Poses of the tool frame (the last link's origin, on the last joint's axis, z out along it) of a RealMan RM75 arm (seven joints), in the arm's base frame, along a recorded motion.
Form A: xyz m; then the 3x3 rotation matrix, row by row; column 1 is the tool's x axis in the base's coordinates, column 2 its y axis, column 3 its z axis. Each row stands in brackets.
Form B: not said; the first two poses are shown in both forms.
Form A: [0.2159 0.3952 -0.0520], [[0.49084 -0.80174 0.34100], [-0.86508 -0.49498 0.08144], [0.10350 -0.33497 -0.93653]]
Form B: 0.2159 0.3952 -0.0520 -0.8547 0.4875 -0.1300 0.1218
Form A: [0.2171 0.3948 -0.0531], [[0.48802 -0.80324 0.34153], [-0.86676 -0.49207 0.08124], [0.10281 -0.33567 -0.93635]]
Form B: 0.2171 0.3948 -0.0531 -0.8539 0.4889 -0.1301 0.1221
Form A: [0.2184 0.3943 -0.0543], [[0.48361 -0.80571 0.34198], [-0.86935 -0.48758 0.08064], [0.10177 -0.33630 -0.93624]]
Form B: 0.2184 0.3943 -0.0543 -0.8526 0.4912 -0.1301 0.1223
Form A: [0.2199 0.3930 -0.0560], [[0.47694 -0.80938 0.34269], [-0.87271 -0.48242 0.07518], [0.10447 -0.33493 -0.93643]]
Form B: 0.2199 0.3930 -0.0560 -0.8509 0.4942 -0.1314 0.1205
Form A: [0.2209 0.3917 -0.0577], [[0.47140 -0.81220 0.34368], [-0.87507 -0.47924 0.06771], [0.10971 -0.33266 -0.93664]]
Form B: 0.2209 0.3917 -0.0577 -0.8496 0.4965 -0.1334 0.1178
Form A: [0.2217 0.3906 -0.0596], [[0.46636 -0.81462 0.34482], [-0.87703 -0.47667 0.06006], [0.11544 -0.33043 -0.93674]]
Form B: 0.2217 0.3906 -0.0596 -0.8485 0.4984 -0.1356 0.1151
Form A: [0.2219 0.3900 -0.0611], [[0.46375 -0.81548 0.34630], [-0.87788 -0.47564 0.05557], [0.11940 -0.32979 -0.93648]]
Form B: 0.2219 0.3900 -0.0611 -0.8479 0.4993 -0.1373 0.1136
